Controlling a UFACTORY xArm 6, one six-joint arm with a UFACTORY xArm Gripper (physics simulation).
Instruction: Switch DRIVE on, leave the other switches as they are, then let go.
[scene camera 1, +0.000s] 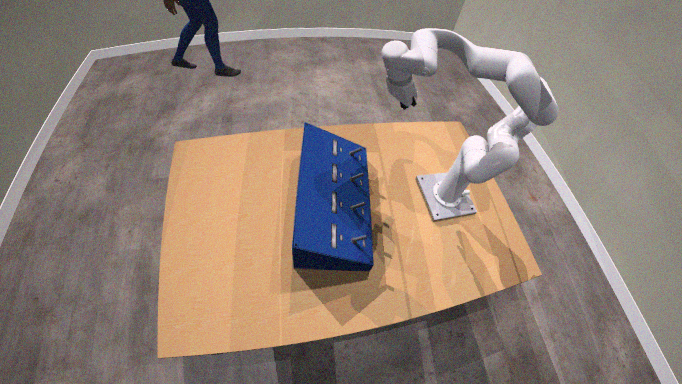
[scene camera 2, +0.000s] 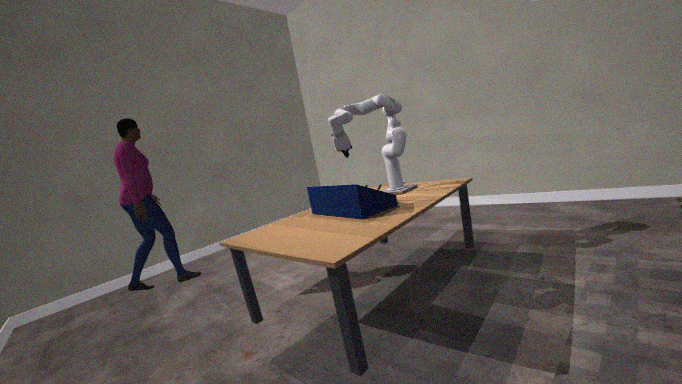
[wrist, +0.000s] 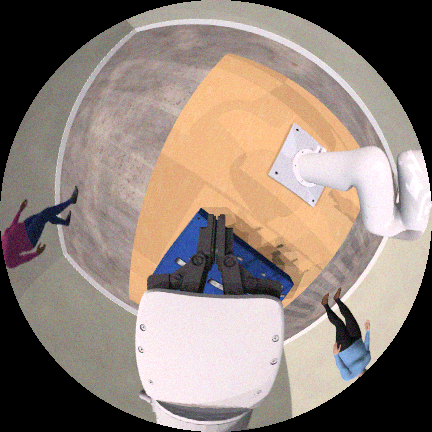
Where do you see a blue sloped switch panel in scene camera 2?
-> At 352, 201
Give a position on a blue sloped switch panel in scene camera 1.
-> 325, 224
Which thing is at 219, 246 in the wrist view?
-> My gripper.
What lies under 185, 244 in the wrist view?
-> A blue sloped switch panel.
